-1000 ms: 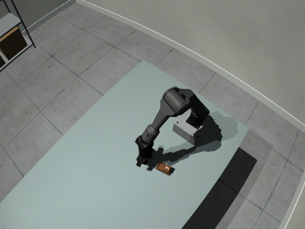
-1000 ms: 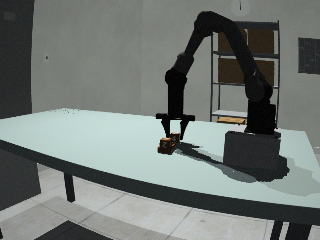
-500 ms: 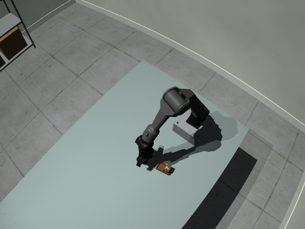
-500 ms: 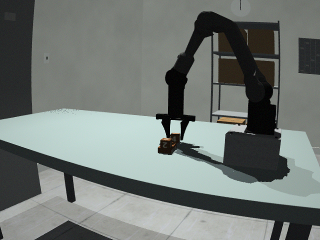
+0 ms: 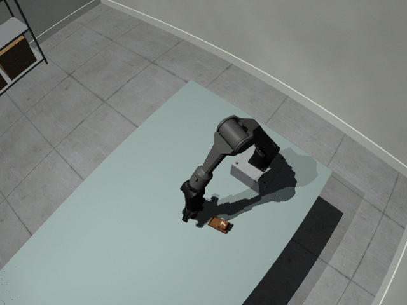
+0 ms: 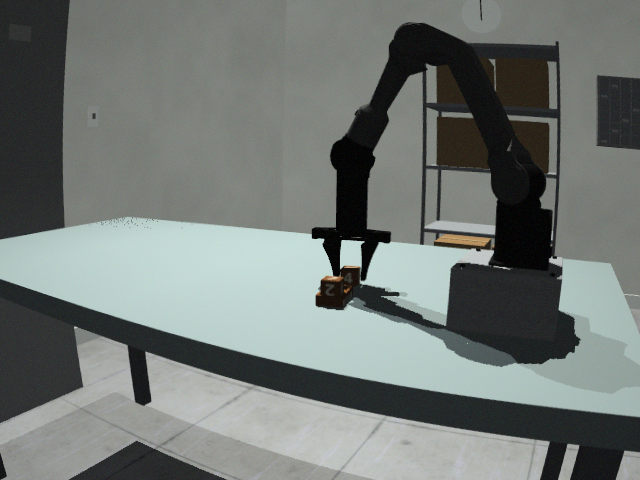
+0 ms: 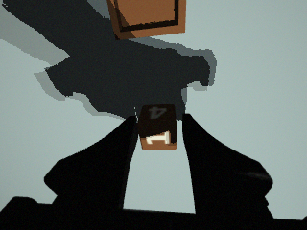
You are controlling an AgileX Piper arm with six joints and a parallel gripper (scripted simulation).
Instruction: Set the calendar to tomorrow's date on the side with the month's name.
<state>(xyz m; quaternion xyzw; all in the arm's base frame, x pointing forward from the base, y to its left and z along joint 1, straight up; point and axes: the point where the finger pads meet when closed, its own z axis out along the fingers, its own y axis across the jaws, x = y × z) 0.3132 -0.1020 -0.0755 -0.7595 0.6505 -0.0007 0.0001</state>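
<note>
The brown cube is 13 cm to the left of my hand, 2 cm behind it and 1 cm above it. The rest, counted from my hand: brown tray (11 cm to the left, 2 cm behind, 1 cm below).
</note>
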